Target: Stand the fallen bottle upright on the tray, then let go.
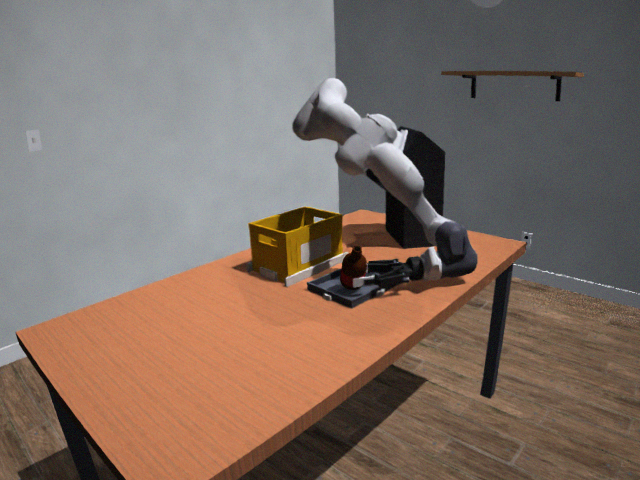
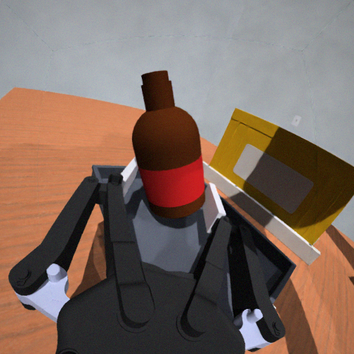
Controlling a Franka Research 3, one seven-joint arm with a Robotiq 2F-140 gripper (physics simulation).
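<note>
The brown bottle (image 1: pixel 355 264) (image 2: pixel 167 142) with a red label stands upright, its base down at the tray's floor. The dark grey tray (image 1: pixel 321 285) (image 2: pixel 160 245) lies flat on the table. My gripper (image 1: pixel 360 275) (image 2: pixel 171 179) reaches in low and level from the arm's side and is shut on the bottle's lower part, with a light finger pad on each side of the red label. The arm's fingers hide part of the tray. Whether the bottle's base bears fully on the tray cannot be told for certain.
A yellow crate (image 1: pixel 313 248) (image 2: pixel 320 210) stands close beside the tray, with a low white strip (image 1: pixel 315 269) (image 2: pixel 265 215) between them. The wooden table's (image 1: pixel 206 361) (image 2: pixel 50 135) near edge runs past the tray. A wall shelf (image 1: pixel 511 73) hangs behind the robot.
</note>
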